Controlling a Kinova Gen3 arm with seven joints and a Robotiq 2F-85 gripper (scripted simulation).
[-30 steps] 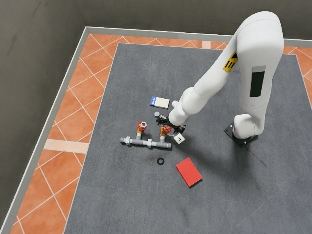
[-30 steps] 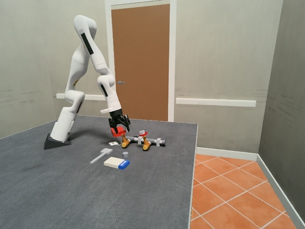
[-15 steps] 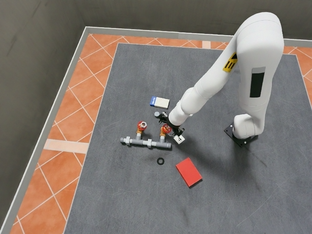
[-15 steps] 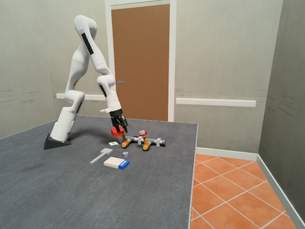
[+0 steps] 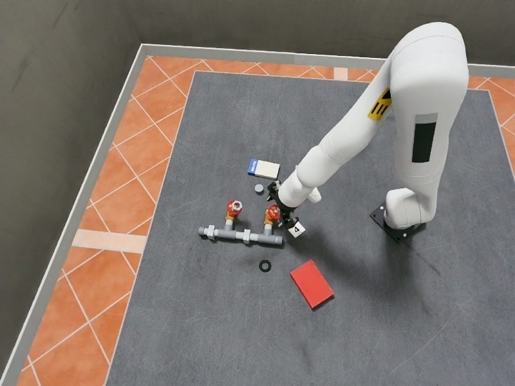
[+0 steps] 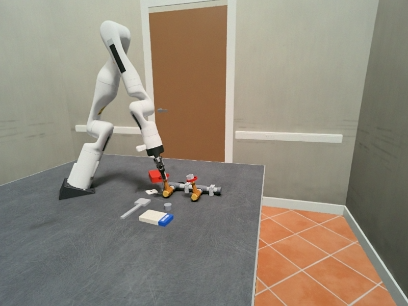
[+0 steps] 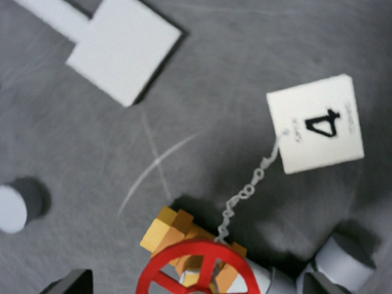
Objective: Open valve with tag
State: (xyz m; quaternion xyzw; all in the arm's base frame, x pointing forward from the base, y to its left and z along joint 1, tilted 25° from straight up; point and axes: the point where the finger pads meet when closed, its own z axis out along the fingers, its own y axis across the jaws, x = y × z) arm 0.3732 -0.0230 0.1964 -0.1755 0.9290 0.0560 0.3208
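Now: hand 90 mm above the white tag, 70 mm past it and 20 mm to the right of it. The rest, counted from my hand: grey paddle (130 mm to the right, 90 mm below, 60 mm behind); then blue box (210 mm to the right, 80 mm below, 50 mm ahead); then red block (200 mm to the left, 120 mm behind, 80 mm below).
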